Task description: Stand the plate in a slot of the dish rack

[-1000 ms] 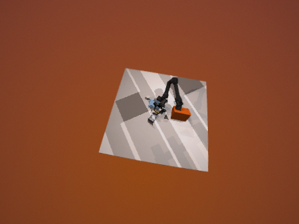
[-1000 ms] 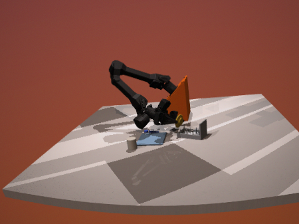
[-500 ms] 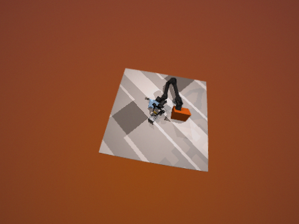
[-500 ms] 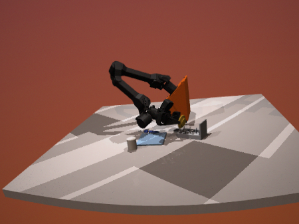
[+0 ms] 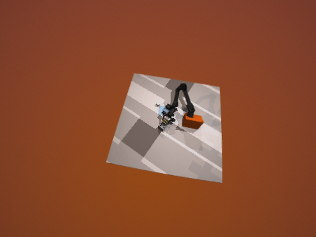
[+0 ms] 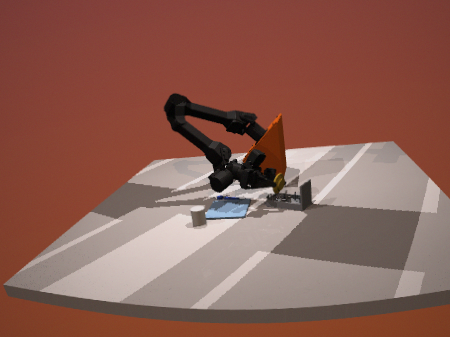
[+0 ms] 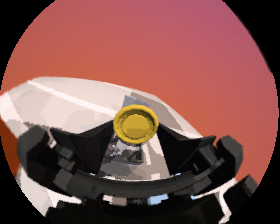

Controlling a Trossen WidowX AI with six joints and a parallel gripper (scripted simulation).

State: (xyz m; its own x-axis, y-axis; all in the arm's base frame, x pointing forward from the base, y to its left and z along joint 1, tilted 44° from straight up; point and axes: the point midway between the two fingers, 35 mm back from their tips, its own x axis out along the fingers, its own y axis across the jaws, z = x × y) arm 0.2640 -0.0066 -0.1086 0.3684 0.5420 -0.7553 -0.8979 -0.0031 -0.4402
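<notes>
Right now my gripper tip is 1 cm to the left of the yellow plate. Also, from my gripper tip: light blue mat (4 cm ahead, 18 cm to the right, 7 cm below); then dish rack (1 cm ahead, 2 cm to the left, 5 cm below); then blue utensil (6 cm behind, 21 cm to the right, 7 cm below).
</notes>
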